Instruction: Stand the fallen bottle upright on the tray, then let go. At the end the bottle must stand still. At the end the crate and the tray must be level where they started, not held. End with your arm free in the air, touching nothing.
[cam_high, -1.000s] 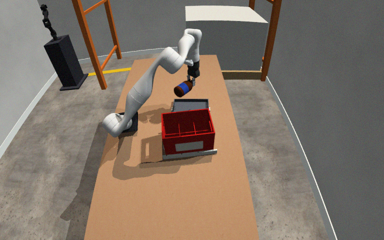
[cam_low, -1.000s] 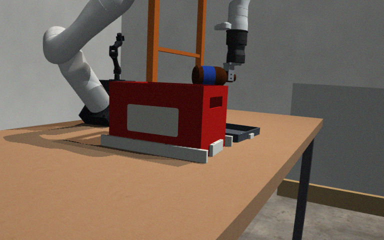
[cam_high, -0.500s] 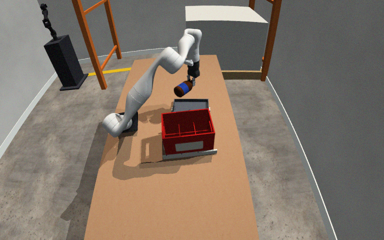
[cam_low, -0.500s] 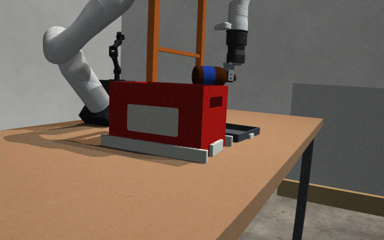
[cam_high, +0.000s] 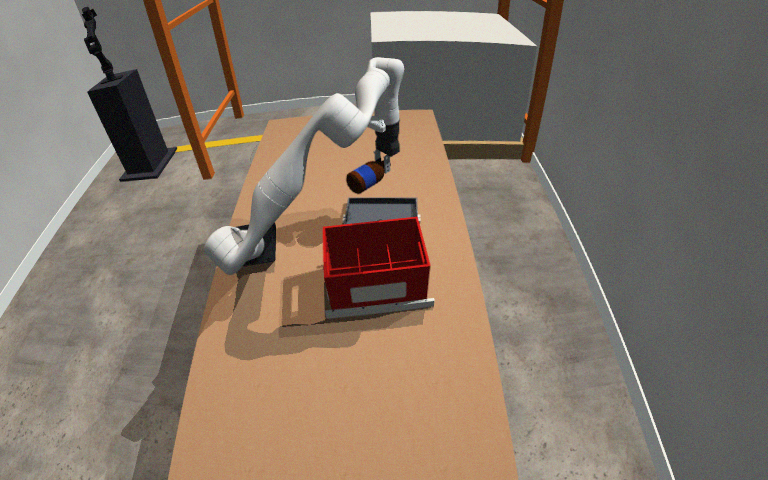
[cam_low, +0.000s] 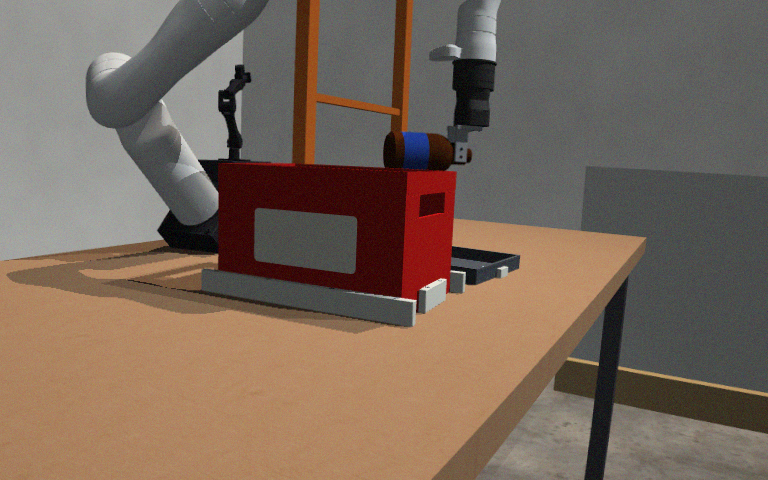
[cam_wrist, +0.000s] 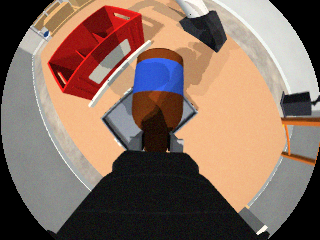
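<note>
The brown bottle lies 40 mm behind my hand, 40 mm to the right of it and 10 mm below it. The rest, counted from my hand: dark grey tray: 10 mm behind, 50 mm to the right, 190 mm below; red crate: 20 mm behind, 320 mm to the right, 120 mm below.
</note>
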